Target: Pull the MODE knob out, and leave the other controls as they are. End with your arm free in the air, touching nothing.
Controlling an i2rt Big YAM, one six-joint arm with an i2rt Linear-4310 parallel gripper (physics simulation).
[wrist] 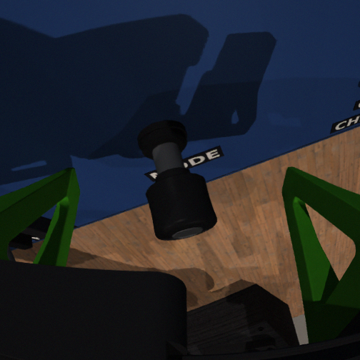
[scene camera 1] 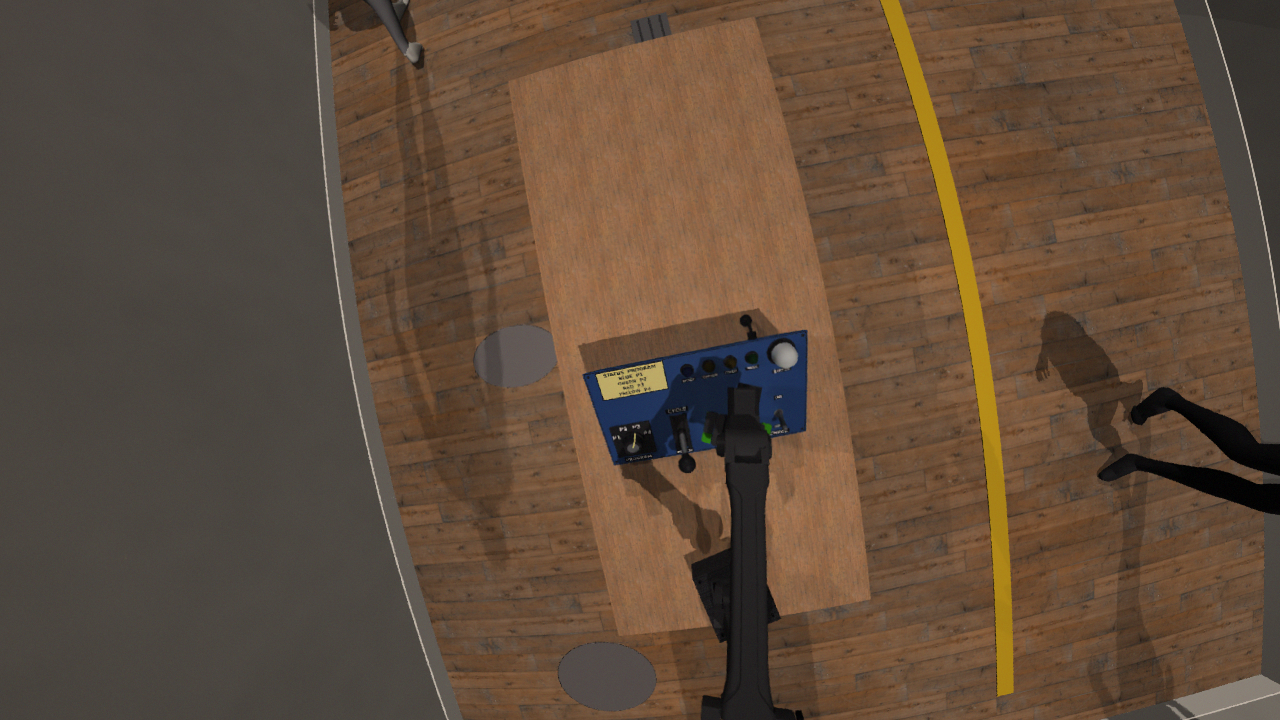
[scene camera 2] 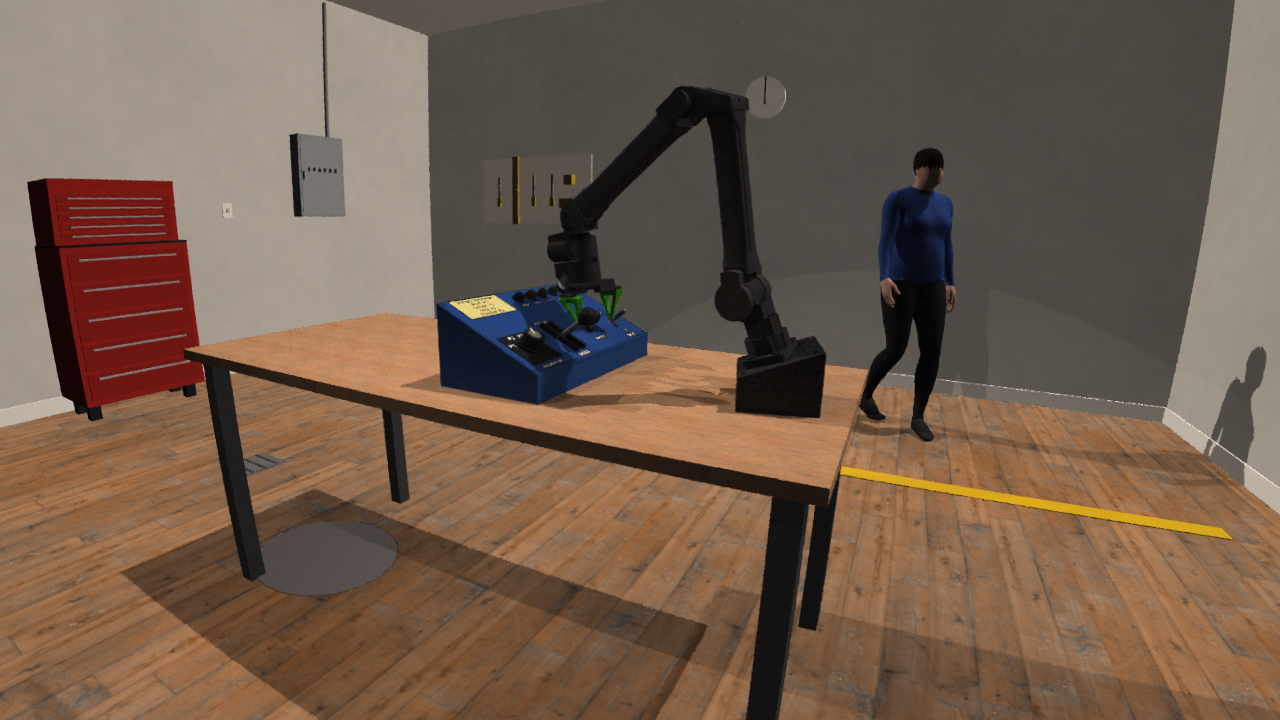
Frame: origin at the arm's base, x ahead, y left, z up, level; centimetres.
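Seen in the pictures: gripper, between the fingertips: (scene camera 2: 595,323); arm's base, origin of its link: (scene camera 2: 771,356).
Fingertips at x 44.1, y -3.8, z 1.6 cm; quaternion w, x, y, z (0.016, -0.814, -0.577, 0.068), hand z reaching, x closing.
Pixels of each thing's top centre, then the offset from my fingertips to it. "spot": a spot on its surface instead.
- MODE knob, a spot on its surface: (scene camera 2: 588,317) spot: dx -7.0, dy +13.5, dz +3.9 cm
- black CYCLE lever, centre of its top: (scene camera 1: 684,448) dx -2.1, dy +12.1, dz +3.5 cm
- rotary selector, centre of its top: (scene camera 2: 532,329) (scene camera 1: 632,446) dx -0.5, dy +24.2, dz +2.3 cm
- toggle switch, centre of its top: (scene camera 1: 785,423) dx +0.3, dy -11.8, dz +2.2 cm
- white dome, a spot on its surface: (scene camera 1: 784,354) spot: dx +16.5, dy -11.1, dz +10.0 cm
The MODE knob (wrist: 181,205) (scene camera 2: 588,317) is a black cap on a grey shaft. The shaft rises from a round black collar on the blue control console (scene camera 1: 626,410) (scene camera 2: 487,362) (wrist: 310,60), beside the partly covered MODE label (wrist: 207,156). A length of grey shaft shows between collar and cap in the wrist view. In scene camera 1 the knob is hidden under the arm. My gripper (scene camera 1: 737,434) (scene camera 2: 594,319) (wrist: 180,178) is wide open with green fingers. One finger is on each side of the knob, with a gap to the cap on both sides in the wrist view.
The black CYCLE lever (scene camera 1: 682,434) stands left of the gripper, and the rotary selector (scene camera 1: 633,444) (scene camera 2: 532,338) is farther left. A toggle switch (scene camera 1: 780,418) is close on the right. A white dome (scene camera 1: 784,354) and a row of small dark round parts (scene camera 1: 708,366) are behind.
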